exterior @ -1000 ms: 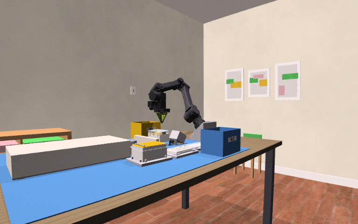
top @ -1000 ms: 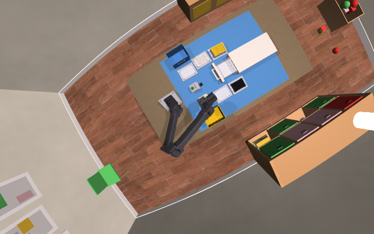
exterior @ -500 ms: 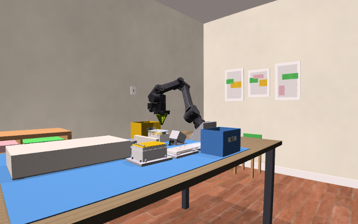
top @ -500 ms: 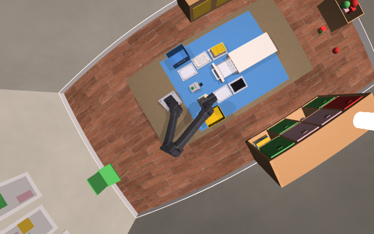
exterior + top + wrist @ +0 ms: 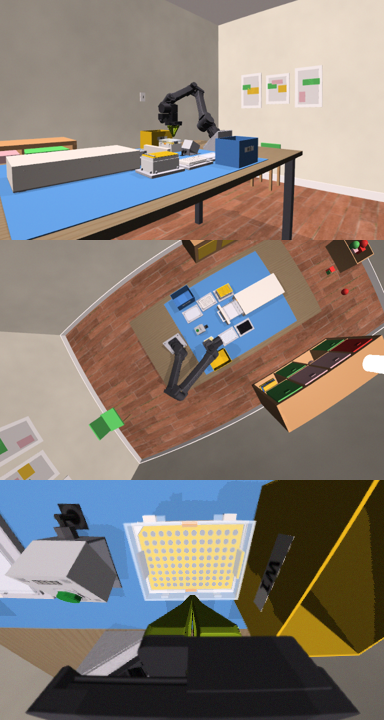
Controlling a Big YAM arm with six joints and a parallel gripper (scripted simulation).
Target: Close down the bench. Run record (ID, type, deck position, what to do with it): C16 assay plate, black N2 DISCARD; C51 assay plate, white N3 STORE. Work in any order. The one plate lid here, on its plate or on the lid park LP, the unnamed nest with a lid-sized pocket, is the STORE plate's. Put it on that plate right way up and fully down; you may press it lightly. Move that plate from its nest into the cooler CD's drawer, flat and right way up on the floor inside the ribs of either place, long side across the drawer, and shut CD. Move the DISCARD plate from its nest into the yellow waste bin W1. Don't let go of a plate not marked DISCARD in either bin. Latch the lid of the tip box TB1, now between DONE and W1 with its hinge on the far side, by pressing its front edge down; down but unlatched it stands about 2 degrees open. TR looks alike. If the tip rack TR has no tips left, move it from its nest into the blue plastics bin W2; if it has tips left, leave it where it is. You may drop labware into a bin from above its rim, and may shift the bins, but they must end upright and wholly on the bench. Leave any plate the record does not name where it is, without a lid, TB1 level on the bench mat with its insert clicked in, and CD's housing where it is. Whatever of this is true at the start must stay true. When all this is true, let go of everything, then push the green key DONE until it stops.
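My hand is 50 mm above the tip box TB1 and 30 mm short of it. Round my hand: DONE key box: 170 mm to the left, 40 mm below, 10 mm ahead; green DONE key: 170 mm to the left, 30 mm below, 10 mm behind; yellow bin W1: 150 mm to the right, 60 mm below, 20 mm ahead.
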